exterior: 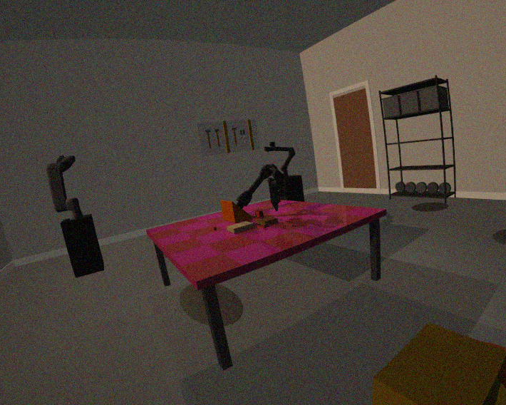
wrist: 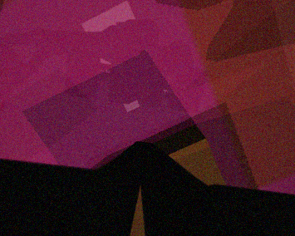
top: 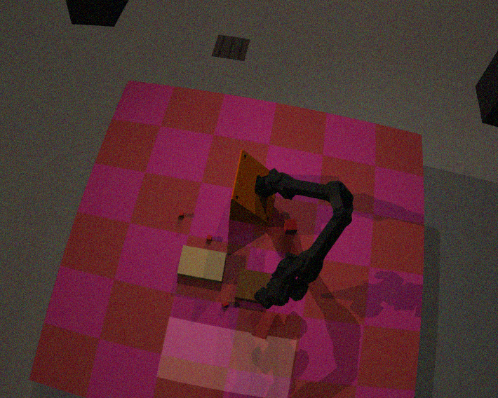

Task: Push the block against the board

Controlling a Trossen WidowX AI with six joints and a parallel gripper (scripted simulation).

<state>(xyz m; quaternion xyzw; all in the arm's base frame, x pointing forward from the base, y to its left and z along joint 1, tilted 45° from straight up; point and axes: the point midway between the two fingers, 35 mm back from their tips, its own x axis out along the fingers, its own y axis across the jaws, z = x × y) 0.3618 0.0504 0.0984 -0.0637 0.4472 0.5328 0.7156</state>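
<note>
The brown square block is 8 cm to the right of my gripper tip, 5 cm below it and 2 cm behind it. The rest, counted from my gripper tip: small red cube: 25 cm behind, 5 cm below, 2 cm to the left; then pale tan board: 26 cm to the right, 6 cm behind, 5 cm below.
</note>
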